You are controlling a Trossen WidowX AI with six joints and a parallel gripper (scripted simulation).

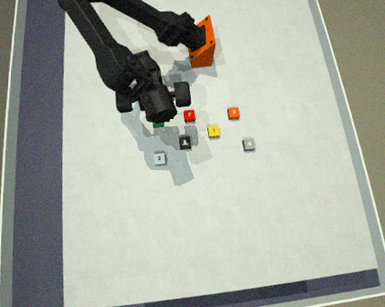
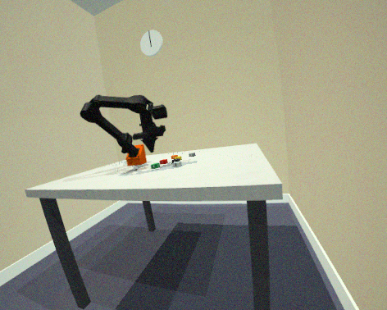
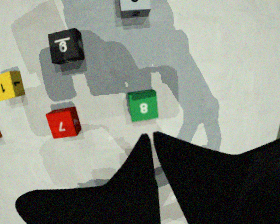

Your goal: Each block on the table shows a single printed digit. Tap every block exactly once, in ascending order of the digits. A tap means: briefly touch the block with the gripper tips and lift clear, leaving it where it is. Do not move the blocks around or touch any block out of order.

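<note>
Right now my gripper tip is 8 cm short of the black block, 8 cm to the right of it and 7 cm above it. Round my gripper tip: red block: 10 cm to the left, 7 cm below; white block: 13 cm ahead, 7 cm below; green block: 1 cm ahead, 7 cm below.
</note>
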